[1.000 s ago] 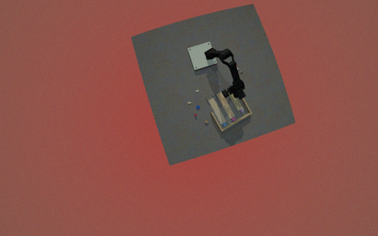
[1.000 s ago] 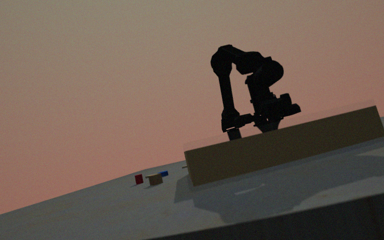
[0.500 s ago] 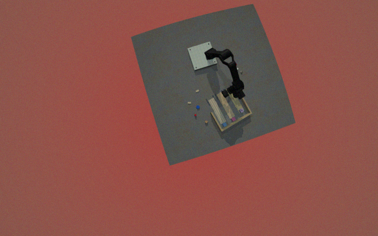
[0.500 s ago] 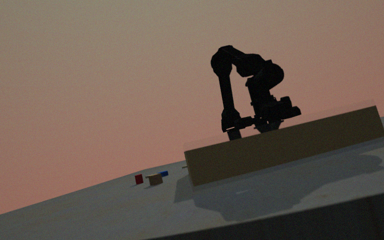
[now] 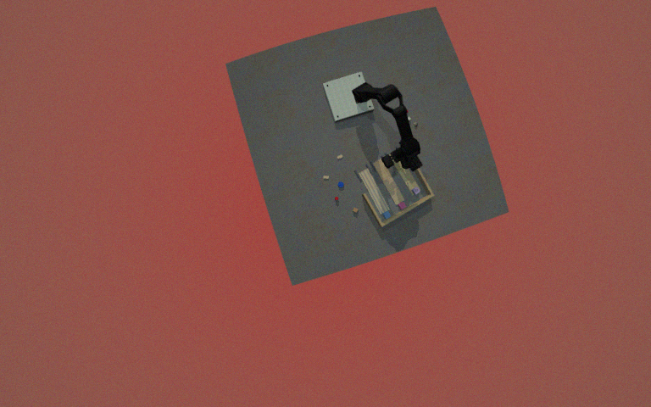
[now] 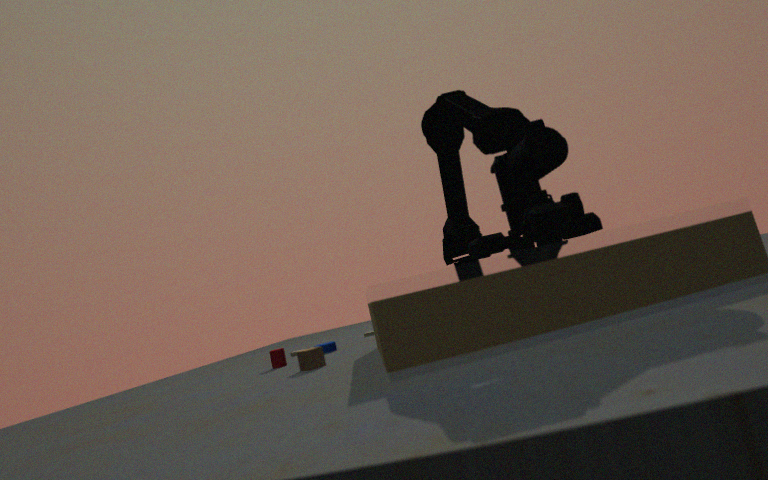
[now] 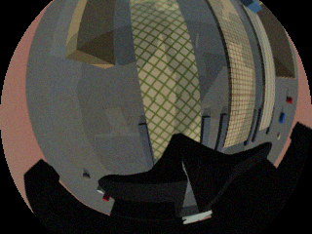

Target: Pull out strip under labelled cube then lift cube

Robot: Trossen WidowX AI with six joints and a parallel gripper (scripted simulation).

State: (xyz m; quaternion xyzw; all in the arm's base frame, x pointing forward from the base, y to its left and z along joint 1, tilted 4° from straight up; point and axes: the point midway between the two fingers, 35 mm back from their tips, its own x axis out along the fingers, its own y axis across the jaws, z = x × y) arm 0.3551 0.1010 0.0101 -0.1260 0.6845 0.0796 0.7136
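Now: the tan checked strip 90 mm ahead of my gripper tip and 30 mm to the left of it. Also, from my gripper tip: blue block (320 mm to the right, 70 mm ahead); then tan block (280 mm to the right, 220 mm ahead); then labelled cube (200 mm ahead, 60 mm to the left, 20 mm above).
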